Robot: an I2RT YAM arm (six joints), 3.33 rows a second.
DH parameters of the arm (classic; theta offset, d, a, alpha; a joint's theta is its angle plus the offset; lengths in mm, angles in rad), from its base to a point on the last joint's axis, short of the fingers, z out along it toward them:
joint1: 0 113.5 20 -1.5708
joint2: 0 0 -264 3.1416
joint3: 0.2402 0 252.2 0
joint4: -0.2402 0 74 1.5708
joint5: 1.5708 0 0 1.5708
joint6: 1.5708 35.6 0 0
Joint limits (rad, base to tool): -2.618..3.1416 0..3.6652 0..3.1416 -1.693..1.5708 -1.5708..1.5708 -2.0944..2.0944
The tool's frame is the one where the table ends.
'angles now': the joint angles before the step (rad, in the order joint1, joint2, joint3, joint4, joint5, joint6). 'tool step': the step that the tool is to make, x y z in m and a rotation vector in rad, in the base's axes. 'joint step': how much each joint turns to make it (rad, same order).
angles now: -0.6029, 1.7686, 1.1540, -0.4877, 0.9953, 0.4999
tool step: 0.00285, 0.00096, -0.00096, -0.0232, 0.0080, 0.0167
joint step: 0.0078, 0.0001, -0.0126, 0.0490, 0.0168, -0.0353
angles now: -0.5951, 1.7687, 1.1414, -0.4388, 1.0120, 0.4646
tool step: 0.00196, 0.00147, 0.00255, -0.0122, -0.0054, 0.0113
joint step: 0.0068, -0.0063, -0.0018, 0.0187, 0.0040, -0.0140
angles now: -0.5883, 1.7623, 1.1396, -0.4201, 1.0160, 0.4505
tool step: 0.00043, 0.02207, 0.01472, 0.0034, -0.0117, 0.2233
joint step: 0.0482, -0.1185, -0.1104, 0.1953, -0.1112, -0.2377
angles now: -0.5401, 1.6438, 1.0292, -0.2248, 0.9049, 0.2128
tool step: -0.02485, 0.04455, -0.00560, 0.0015, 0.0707, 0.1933
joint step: 0.0825, -0.1801, -0.2137, 0.0946, -0.0531, -0.1607
